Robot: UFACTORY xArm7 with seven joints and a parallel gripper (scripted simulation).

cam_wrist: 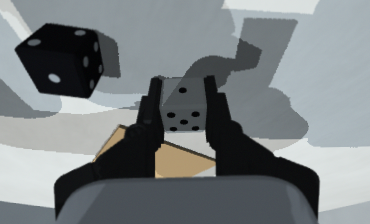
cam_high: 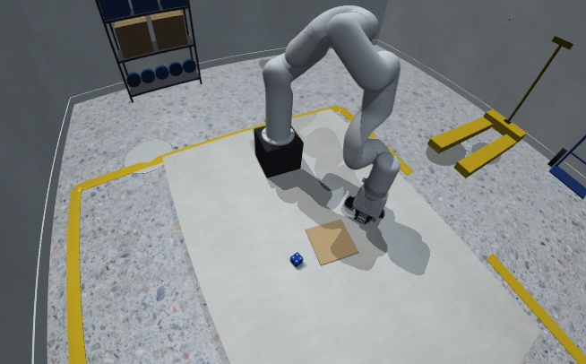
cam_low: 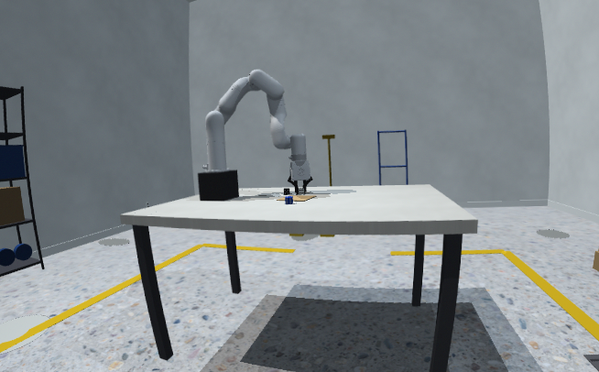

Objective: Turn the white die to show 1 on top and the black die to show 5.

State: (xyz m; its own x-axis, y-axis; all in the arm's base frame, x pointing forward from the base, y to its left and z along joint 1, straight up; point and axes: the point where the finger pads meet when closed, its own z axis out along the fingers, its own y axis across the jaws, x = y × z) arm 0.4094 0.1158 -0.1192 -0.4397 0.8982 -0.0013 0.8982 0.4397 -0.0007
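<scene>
My hand is 8 cm past the black die, 1 cm to the right of it and 1 cm above it. The rest, counted from my hand: blue die 1 cm ahead, 29 cm to the right, 1 cm below; then white die 1 cm below; then tan mat 1 cm ahead, 15 cm to the right, 2 cm below.
</scene>
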